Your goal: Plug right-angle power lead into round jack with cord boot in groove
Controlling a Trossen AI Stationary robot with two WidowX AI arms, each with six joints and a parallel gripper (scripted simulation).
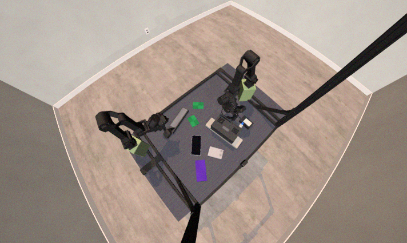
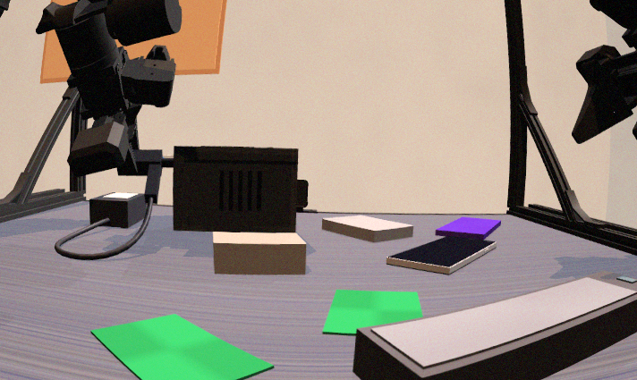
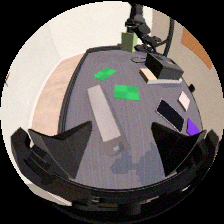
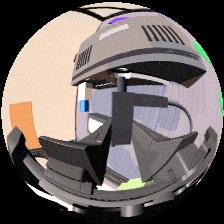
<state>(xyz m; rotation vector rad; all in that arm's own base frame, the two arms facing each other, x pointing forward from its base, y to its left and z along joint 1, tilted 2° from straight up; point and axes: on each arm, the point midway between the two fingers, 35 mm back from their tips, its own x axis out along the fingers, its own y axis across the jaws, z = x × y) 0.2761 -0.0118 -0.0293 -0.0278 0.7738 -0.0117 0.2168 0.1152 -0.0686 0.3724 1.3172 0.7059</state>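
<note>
The block is 70 mm behind my right hand, 130 mm to the left of it and 100 mm below it. Also, from my right hand: black right-angle plug 20 mm behind, 20 mm to the left, 30 mm below.
</note>
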